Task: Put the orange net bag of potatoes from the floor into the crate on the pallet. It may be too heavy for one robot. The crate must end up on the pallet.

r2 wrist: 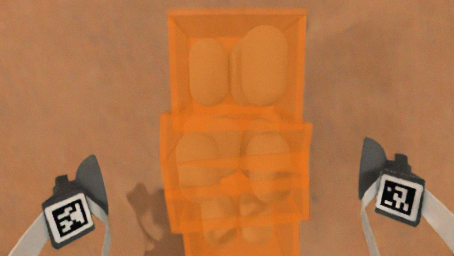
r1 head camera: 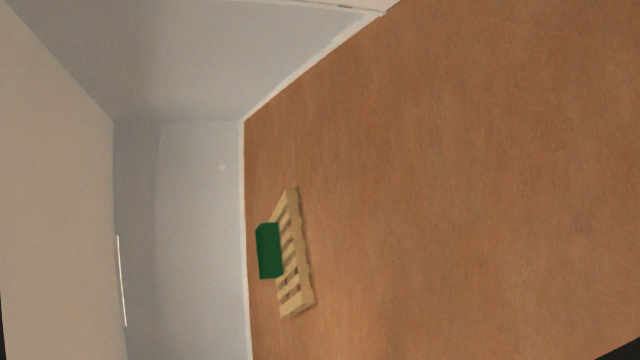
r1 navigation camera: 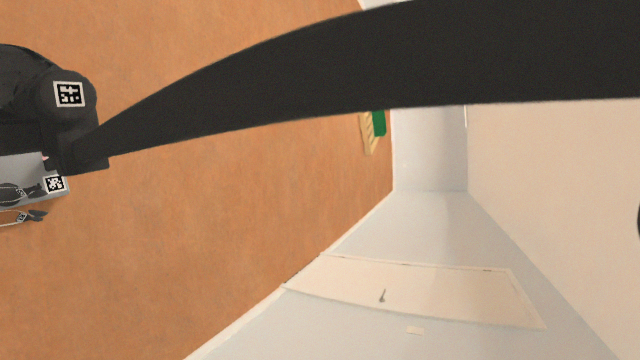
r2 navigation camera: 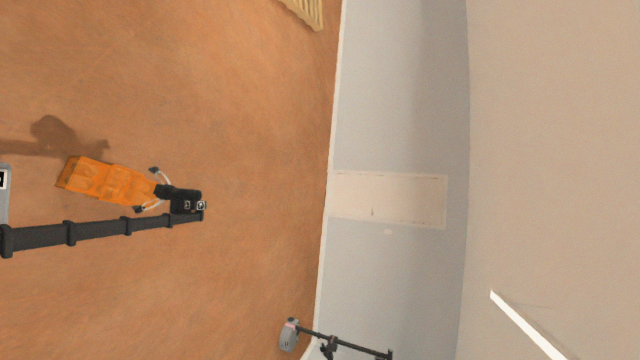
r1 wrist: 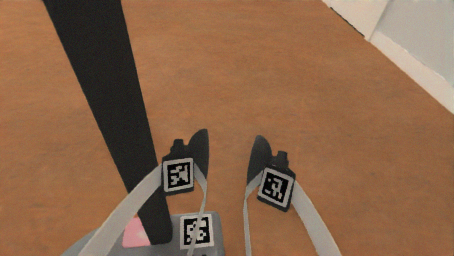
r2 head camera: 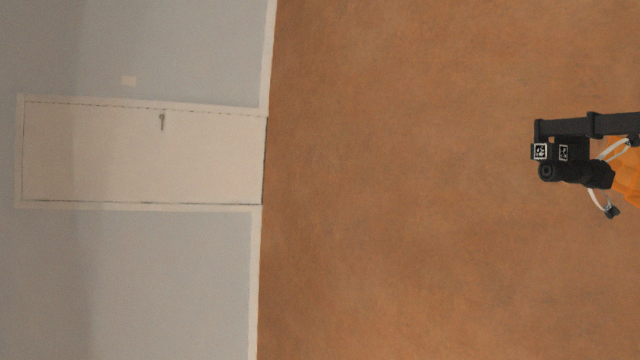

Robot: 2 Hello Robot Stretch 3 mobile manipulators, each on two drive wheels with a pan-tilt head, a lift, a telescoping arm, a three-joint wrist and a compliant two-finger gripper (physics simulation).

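Note:
The orange net bag of potatoes (r2 head camera: pixel 631 172) (r2 navigation camera: pixel 107 182) (r2 wrist: pixel 235 117) lies on the floor; it is cut off at the edge of the r2 head view. The r2 gripper (r2 head camera: pixel 621 175) (r2 navigation camera: pixel 146 190) (r2 wrist: pixel 232 167) is open wide over one end of the bag, its fingers apart on either side and not touching it in the wrist view. The green crate (r1 head camera: pixel 269 251) (r1 navigation camera: pixel 379 123) stands on the wooden pallet (r1 head camera: pixel 297 306) (r1 navigation camera: pixel 370 146) (r2 navigation camera: pixel 313 21) near the far wall. The r1 gripper (r1 navigation camera: pixel 37 203) (r1 wrist: pixel 229 150) is open and empty, beside its own base, far from the bag.
The r1 base (r2 navigation camera: pixel 288 337) stands near the wall at the bottom of the r2 navigation view. A closed door (r1 navigation camera: pixel 450 295) (r2 head camera: pixel 215 155) (r2 navigation camera: pixel 400 197) is set in the wall. The r2 arm (r2 navigation camera: pixel 100 231) reaches out alongside the bag. The r1 mast (r1 wrist: pixel 107 90) rises close beside its gripper.

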